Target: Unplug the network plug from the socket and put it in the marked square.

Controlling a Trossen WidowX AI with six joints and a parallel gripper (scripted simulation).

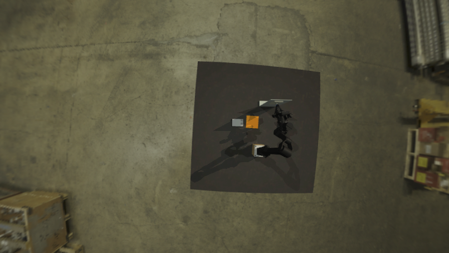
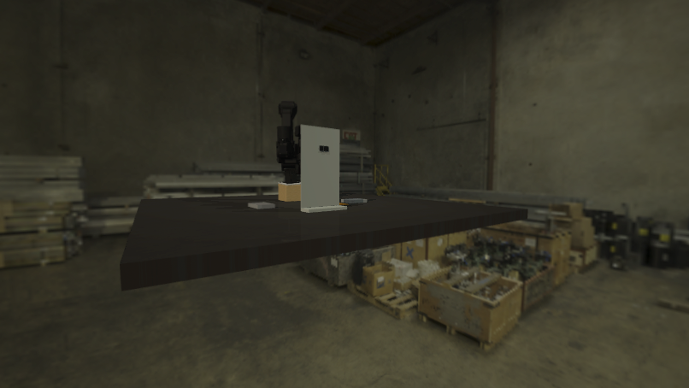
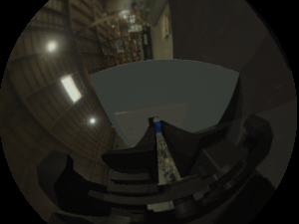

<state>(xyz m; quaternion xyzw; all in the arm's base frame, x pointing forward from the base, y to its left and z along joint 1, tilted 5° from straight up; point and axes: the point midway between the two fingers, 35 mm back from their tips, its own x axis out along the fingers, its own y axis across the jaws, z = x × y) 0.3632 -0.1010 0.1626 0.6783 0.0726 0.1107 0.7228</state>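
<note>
Right now the orange marked square is 14 cm behind my gripper tip, 16 cm to the left of it and 22 cm below it. The rest, counted from my gripper tip: upright grey panel 3 cm ahead, 1 cm to the left, 9 cm below.
</note>
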